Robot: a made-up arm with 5 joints.
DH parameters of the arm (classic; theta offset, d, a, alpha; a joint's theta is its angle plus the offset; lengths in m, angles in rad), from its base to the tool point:
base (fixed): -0.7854 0 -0.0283 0
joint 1: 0.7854 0.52 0 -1.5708
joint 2: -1.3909 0 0.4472 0
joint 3: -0.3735 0 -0.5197 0
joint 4: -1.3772 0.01 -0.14 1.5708
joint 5: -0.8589 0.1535 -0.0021 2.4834
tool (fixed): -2.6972 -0.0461 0 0
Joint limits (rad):
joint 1: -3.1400..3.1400
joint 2: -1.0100..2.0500
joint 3: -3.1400..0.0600
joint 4: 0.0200..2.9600
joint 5: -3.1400..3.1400
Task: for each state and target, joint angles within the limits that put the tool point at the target. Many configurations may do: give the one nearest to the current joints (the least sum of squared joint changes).
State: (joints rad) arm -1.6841 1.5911 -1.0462 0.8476 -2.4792
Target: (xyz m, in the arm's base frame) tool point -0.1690 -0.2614 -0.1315
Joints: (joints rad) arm -2.0007 1.2186 -1.0080 0.9334 -2.4534
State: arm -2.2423 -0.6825 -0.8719 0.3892 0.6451
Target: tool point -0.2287 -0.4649 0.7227
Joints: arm -2.0491 -0.6423 -0.4963 0.5134 0.6259
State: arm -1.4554 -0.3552 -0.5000 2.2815 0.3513
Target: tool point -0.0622 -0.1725 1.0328
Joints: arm -1.9653 -0.8876 -1.2777 2.2104 0.3015
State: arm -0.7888 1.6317 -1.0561 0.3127 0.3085
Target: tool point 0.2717 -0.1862 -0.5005
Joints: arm -0.7165 2.0500 -1.8021 0.2177 0.3880
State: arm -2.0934 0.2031 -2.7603 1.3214 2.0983
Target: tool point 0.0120 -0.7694 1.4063
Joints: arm -1.5522 0.4237 -2.7534 1.0978 2.0940
